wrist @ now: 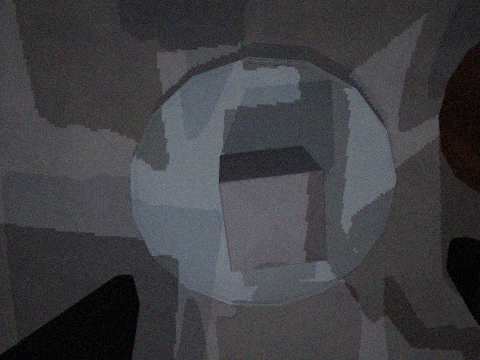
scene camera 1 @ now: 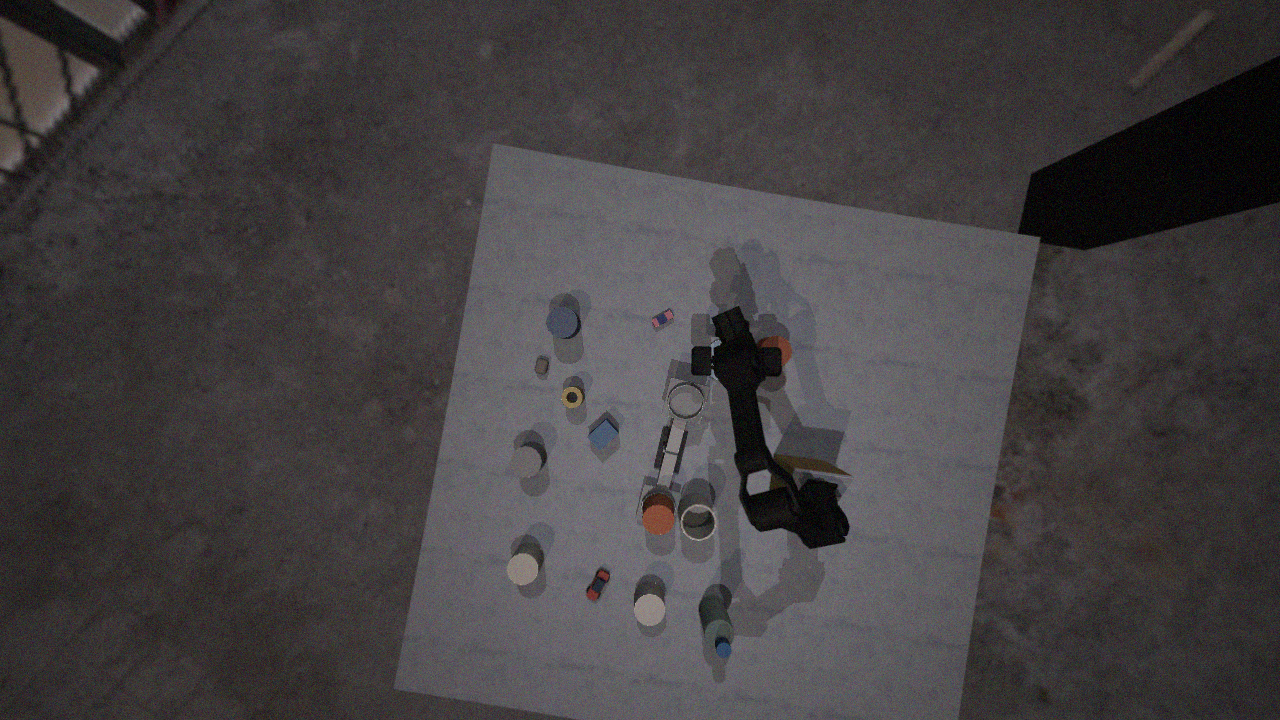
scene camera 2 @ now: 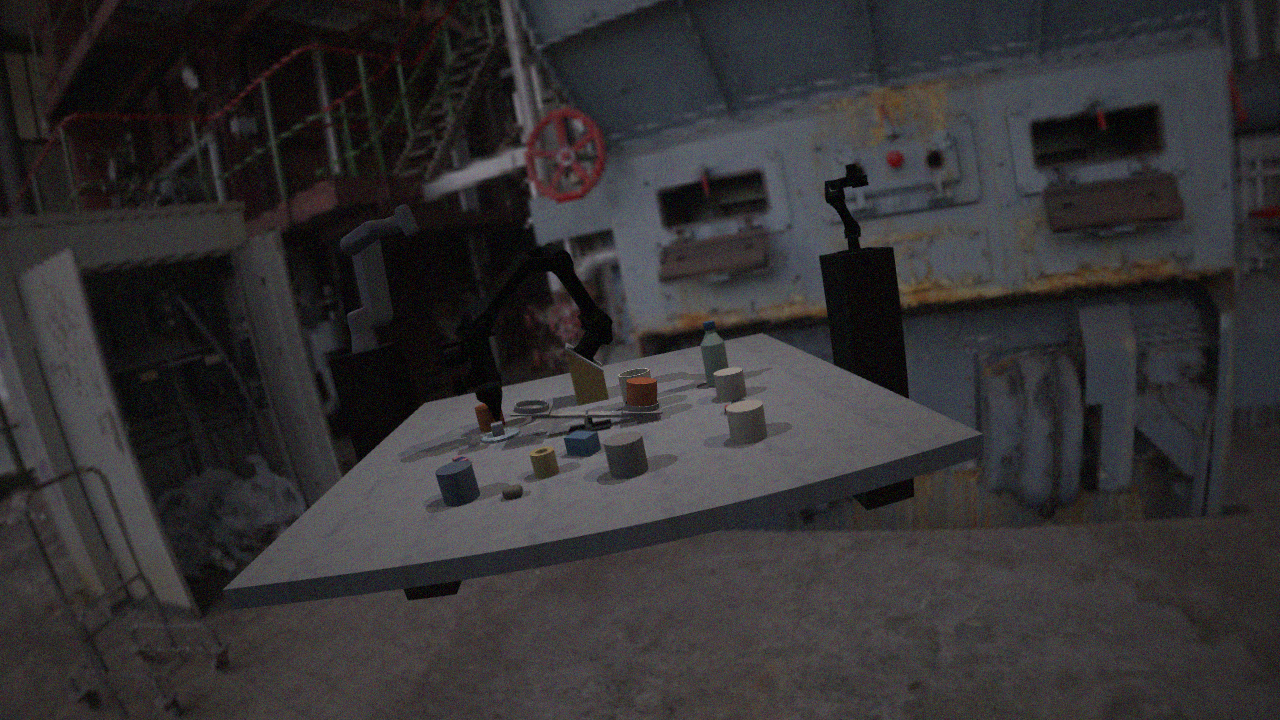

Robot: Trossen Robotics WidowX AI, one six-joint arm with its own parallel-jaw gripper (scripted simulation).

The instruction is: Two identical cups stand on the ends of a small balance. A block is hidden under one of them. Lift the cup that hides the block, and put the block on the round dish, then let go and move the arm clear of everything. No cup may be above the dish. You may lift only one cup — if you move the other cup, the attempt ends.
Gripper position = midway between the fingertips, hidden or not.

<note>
My gripper [scene camera 2: 497, 416] is open, holding nothing. Further things: a grey block [wrist: 273, 202], a balance [scene camera 2: 537, 409], an orange cup [scene camera 1: 658, 512], a bottle [scene camera 1: 719, 634] and a dish [wrist: 251, 104].
The orange cup also shows in scene camera 2 [scene camera 2: 642, 391]. The bottle is seen too in scene camera 2 [scene camera 2: 713, 349]. My gripper is seen too in the wrist view [wrist: 295, 273] and in scene camera 1 [scene camera 1: 729, 362]. The wrist view does not show the balance: it is out of frame. The wrist view misses the orange cup: it is out of frame.
</note>
